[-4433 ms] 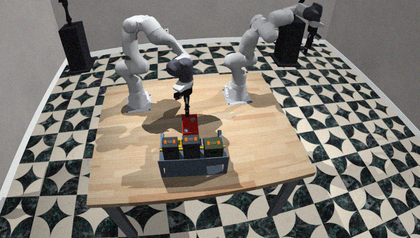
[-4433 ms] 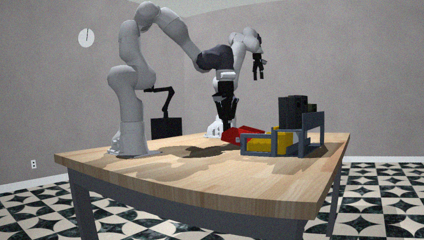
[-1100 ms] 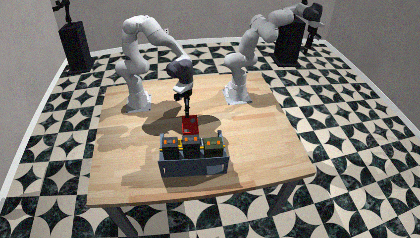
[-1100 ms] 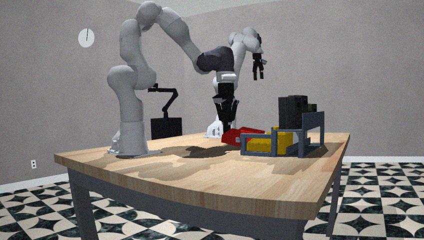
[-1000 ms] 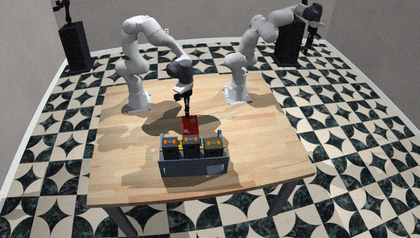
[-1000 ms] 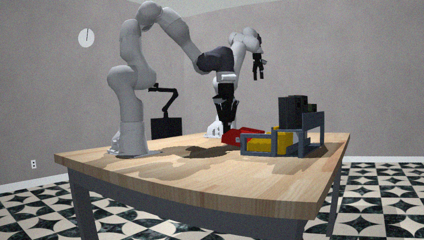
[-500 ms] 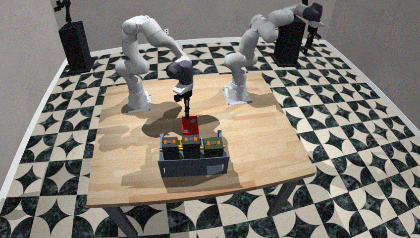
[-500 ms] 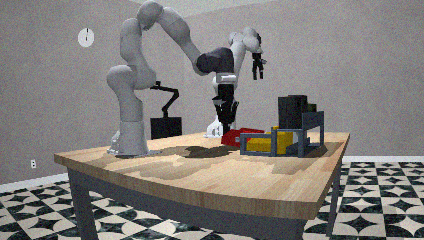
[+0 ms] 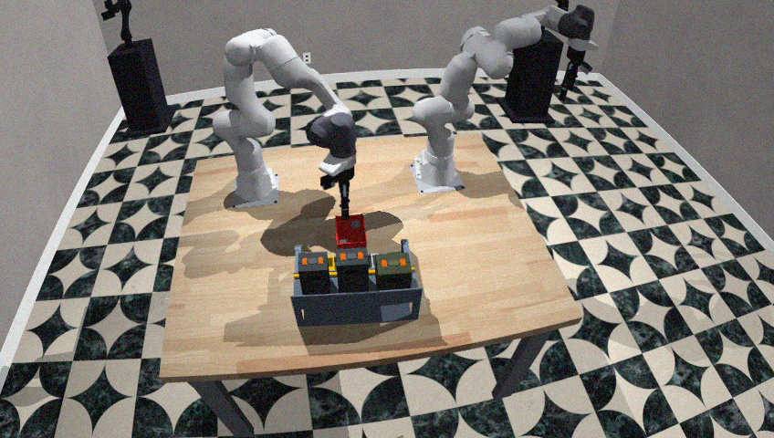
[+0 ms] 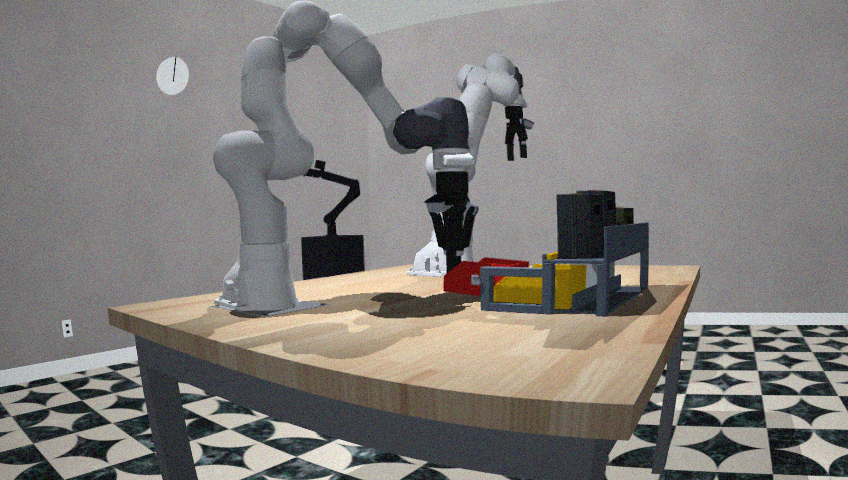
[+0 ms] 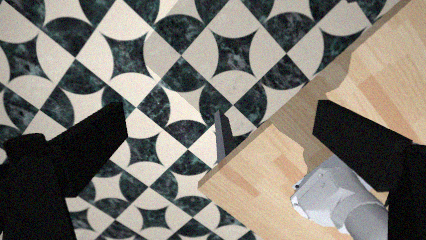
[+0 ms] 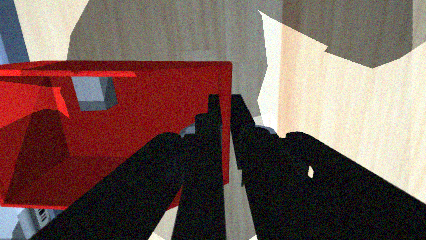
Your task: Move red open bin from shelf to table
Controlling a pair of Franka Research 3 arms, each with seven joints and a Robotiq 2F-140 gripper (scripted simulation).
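The red bin is 8 cm ahead of my right hand, 1 cm to the left of it and 3 cm below it. The rest, counted from my right hand: grey bin (28 cm ahead, 12 cm to the left, 3 cm below); then blue-grey shelf (30 cm ahead); then yellow bin (27 cm ahead, 11 cm to the right, 3 cm below).
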